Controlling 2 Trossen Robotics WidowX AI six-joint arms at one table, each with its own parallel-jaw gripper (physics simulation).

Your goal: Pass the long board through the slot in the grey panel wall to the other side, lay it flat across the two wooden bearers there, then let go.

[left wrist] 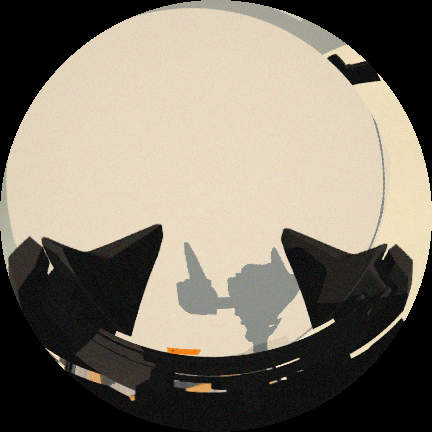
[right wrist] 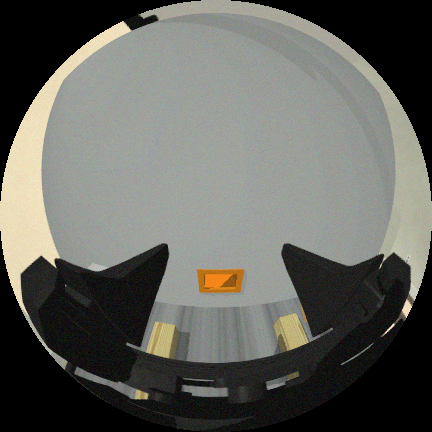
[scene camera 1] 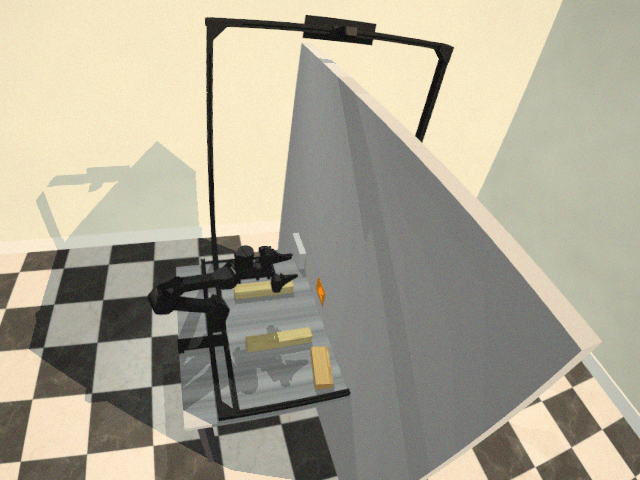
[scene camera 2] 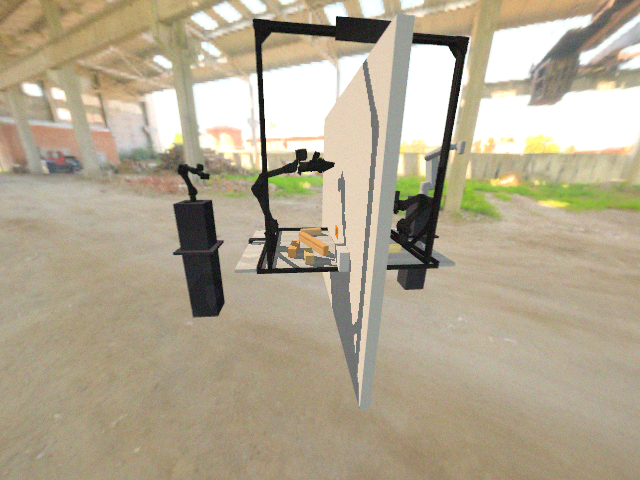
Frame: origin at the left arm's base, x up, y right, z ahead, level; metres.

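Seen in the pictures: left gripper, fingertip midpoint: (left wrist: 224,232) (scene camera 2: 334,164); right gripper, fingertip midpoint: (right wrist: 227,250) (scene camera 1: 294,266); right arm's base, origin of the base link: (scene camera 1: 216,325) (scene camera 2: 402,240).
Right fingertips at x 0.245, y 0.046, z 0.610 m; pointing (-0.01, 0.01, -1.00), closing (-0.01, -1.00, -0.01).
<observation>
A point is followed by its place in that frame.
The long board (scene camera 2: 313,242) {x 0.028, y 0.090, z 0.276 m} lies on the picture-left side of the grey panel wall (scene camera 1: 413,258) {x 0.683, y -0.378, z 0.482 m} (scene camera 2: 351,129) {x 0.661, y 0.307, z 0.433 m} (left wrist: 200,125) {x 0.577, y 0.022, z 0.432 m} (right wrist: 215,150) {x 0.331, y 0.055, z 0.483 m}, among shorter blocks. The slot's orange frame (scene camera 1: 318,284) {x 0.082, y 0.080, z 0.481 m} (scene camera 2: 336,231) {x 0.075, y 0.008, z 0.437 m} (left wrist: 183,351) {x 0.059, y 0.046, z 0.437 m} (right wrist: 220,271) {x 0.113, y 0.043, z 0.484 m} is low on the wall. Two wooden bearers, one (scene camera 1: 264,290) {x 0.019, y 0.135, z 0.697 m} (right wrist: 163,340) {x 0.025, y 0.150, z 0.613 m} and another (scene camera 1: 279,339) {x 0.025, y -0.120, z 0.687 m} (right wrist: 291,330) {x 0.025, y -0.101, z 0.603 m}, lie on the other side with no board across them. My left gripper (scene camera 2: 330,165) {x 0.500, y 0.053, z 0.400 m} (left wrist: 224,232) {x 0.500, y 0.053, z 0.400 m} is open and empty, high above the board and facing the wall. My right gripper (scene camera 1: 294,266) {x 0.245, y 0.046, z 0.610 m} (right wrist: 227,250) {x 0.245, y 0.046, z 0.610 m} is open and empty above the bearers' side, facing the wall.
A short wooden block (scene camera 1: 321,367) {x 0.019, y -0.264, z 0.562 m} lies near the wall on the bearers' side. Shorter blocks (scene camera 2: 293,249) {x 0.028, y 0.209, z 0.150 m} (scene camera 2: 309,256) {x 0.026, y 0.318, z 0.236 m} lie near the long board. A white piece (scene camera 1: 299,242) {x 0.081, y 0.346, z 0.496 m} (scene camera 2: 343,259) {x 0.044, y 0.415, z 0.402 m} stands at the wall. A black gantry frame (scene camera 1: 210,129) {x 0.654, y 0.344, z 0.886 m} (scene camera 2: 262,103) {x 0.739, y 0.374, z 0.034 m} surrounds the table.
</observation>
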